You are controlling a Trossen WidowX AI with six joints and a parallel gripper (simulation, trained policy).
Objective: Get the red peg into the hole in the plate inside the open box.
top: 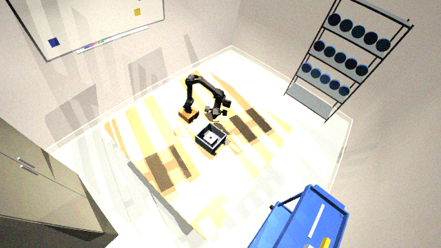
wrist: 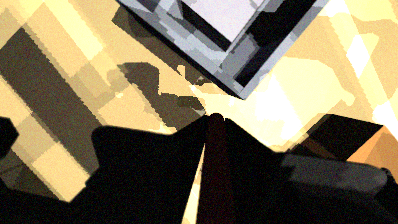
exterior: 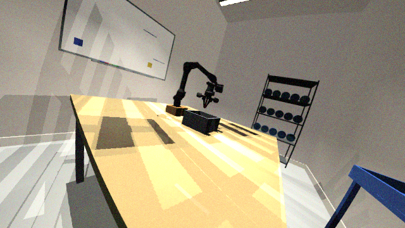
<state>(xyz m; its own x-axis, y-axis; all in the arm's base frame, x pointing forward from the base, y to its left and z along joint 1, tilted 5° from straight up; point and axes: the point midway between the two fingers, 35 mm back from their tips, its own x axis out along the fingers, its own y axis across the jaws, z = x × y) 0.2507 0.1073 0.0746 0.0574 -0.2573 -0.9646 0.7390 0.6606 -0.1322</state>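
Right now the box is 110 mm to the right of my gripper tip, 100 mm below it and 100 mm ahead of it. Round my gripper tip: red peg: 30 mm above, 10 mm to the left.
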